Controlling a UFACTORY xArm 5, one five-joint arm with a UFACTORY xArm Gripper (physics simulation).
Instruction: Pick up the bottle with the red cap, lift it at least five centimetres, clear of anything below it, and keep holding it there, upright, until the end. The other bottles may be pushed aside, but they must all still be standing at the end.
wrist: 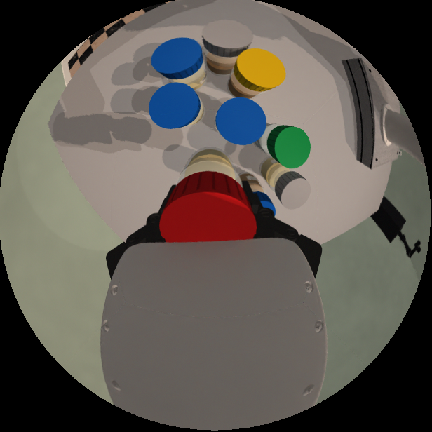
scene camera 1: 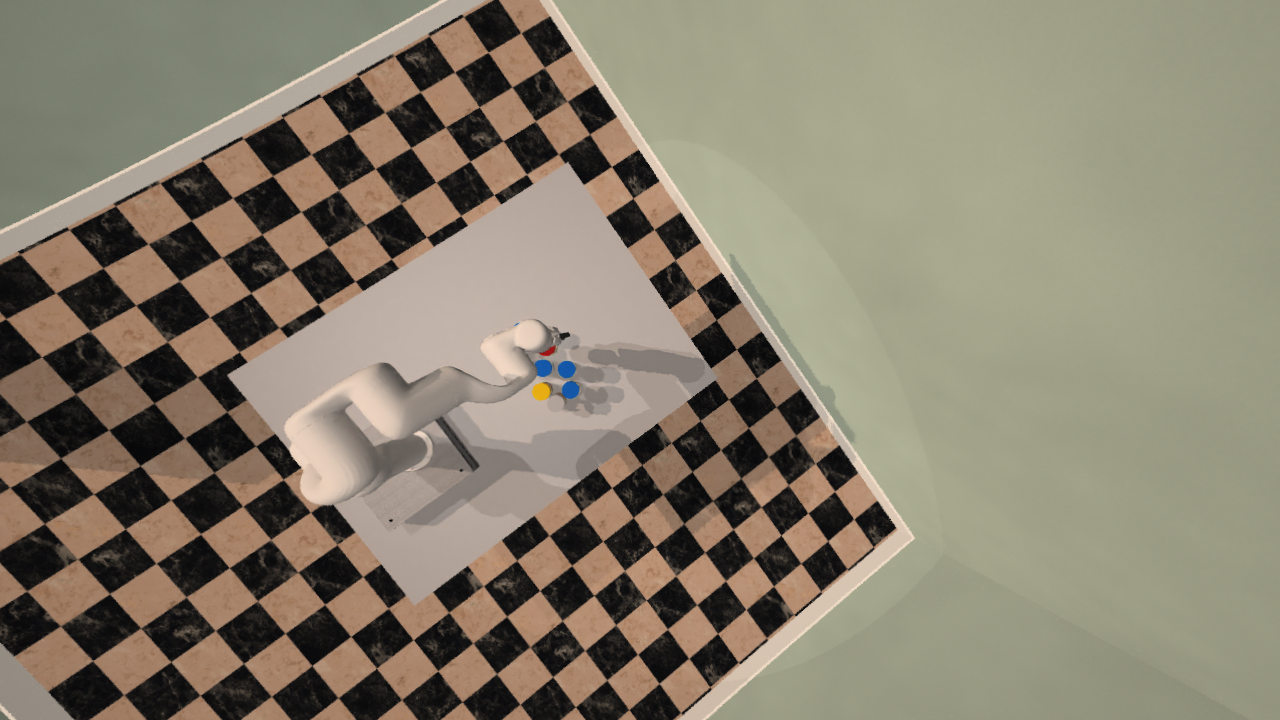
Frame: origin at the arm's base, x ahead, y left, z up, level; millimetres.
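Where they show: arm's base, link origin: [scene camera 1: 412, 449].
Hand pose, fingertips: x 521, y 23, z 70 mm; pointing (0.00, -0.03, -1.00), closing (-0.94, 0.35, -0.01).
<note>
Things, the pixels of their top centre, and the offset from my fingertips. Level surfaces: height alone.
- red-capped bottle, top centre: [scene camera 1: 545, 346] dx -4, dy -12, dz +64 mm
- yellow-capped bottle, top centre: [scene camera 1: 541, 391] dx -105, dy -110, dz -33 mm
- grey-capped bottle, top centre: [scene camera 1: 555, 403] dx -91, dy -167, dz -33 mm
- table, surface height: dz -138 mm
The red-capped bottle [scene camera 1: 547, 350] [wrist: 207, 220] is upright between the fingers of my gripper [scene camera 1: 557, 338] [wrist: 210, 194], which is shut on it. The bottle is raised above the table; its shadow lies well apart from it. Its lower part is mostly hidden under the cap in the wrist view. Three blue-capped bottles, one [scene camera 1: 543, 368] [wrist: 241, 121], another [scene camera 1: 566, 368] [wrist: 175, 106] and a third [scene camera 1: 571, 389] [wrist: 178, 56], stand near a yellow-capped bottle [scene camera 1: 541, 391] [wrist: 260, 68].
A grey-capped bottle [scene camera 1: 556, 402] [wrist: 227, 35], a green-capped bottle [wrist: 292, 147] and another grey-capped bottle [wrist: 293, 191] stand on the table [scene camera 1: 501, 241]. Another blue cap [wrist: 266, 204] is partly hidden behind the right finger. A dark rail [scene camera 1: 458, 445] [wrist: 361, 112] is by the arm's base.
</note>
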